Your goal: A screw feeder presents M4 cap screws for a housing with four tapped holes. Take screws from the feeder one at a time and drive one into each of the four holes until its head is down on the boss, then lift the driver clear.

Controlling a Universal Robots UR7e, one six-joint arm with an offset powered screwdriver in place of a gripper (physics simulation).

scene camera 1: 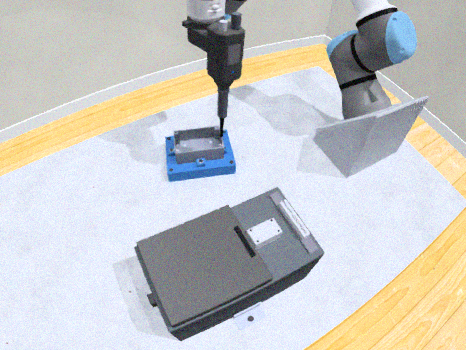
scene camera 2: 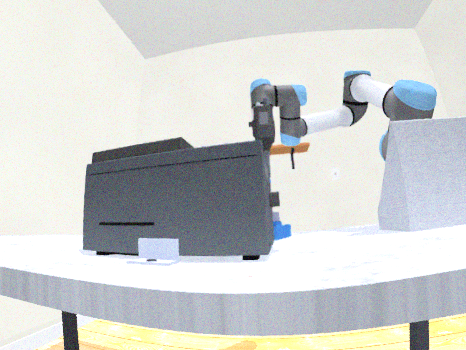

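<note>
The grey open-topped housing [scene camera 1: 200, 153] sits in a blue fixture [scene camera 1: 201, 174] [scene camera 2: 283, 230]. My screwdriver [scene camera 1: 222, 134] stands upright, with its thin dark tip at the housing's back right corner in scene camera 1. Whether a screw is on the tip, or how its head sits in that corner, is too small to tell. In scene camera 2 the driver body [scene camera 2: 263, 122] shows above the feeder's right end, and its tip is hidden. The dark grey box-shaped feeder [scene camera 1: 200, 260] [scene camera 2: 175, 205] stands in front of the fixture. The other corner holes are too blurred to read.
A grey angled panel [scene camera 1: 372, 137] [scene camera 2: 430, 175] stands right of the fixture, near the arm's base. A white plate with dark dots [scene camera 1: 264, 232] lies on the feeder's top. A small clear bracket [scene camera 1: 248, 316] [scene camera 2: 158, 248] with a dark spot stands before the feeder.
</note>
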